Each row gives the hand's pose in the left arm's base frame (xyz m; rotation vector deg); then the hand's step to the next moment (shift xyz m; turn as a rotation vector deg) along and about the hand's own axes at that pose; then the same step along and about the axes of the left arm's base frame.
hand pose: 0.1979 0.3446 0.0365 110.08 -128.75 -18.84
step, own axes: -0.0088 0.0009 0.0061 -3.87 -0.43 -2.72
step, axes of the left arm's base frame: -0.0011 0.0092 -0.0055 1.75 3.60 2.56
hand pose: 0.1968 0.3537 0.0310 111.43 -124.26 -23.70
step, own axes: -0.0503 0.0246 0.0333 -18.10 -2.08 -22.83
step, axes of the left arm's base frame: -0.0283 0.0548 -0.0212 11.56 16.07 21.47
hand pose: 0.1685 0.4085 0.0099 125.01 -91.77 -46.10
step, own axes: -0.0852 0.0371 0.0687 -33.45 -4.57 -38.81
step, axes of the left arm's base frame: -0.0883 0.0735 -0.0123 19.87 30.18 36.61
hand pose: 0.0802 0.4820 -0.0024 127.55 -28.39 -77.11
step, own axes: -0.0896 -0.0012 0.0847 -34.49 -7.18 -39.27
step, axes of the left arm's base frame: -0.1157 0.0305 0.0299 19.96 32.97 36.02
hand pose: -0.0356 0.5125 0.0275 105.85 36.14 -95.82
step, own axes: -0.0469 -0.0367 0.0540 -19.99 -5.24 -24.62
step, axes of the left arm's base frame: -0.0693 -0.0088 0.0398 12.19 21.17 20.89
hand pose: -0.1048 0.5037 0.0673 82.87 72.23 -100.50
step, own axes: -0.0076 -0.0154 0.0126 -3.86 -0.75 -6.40
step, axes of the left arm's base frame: -0.0166 -0.0060 0.0120 3.31 5.45 3.97
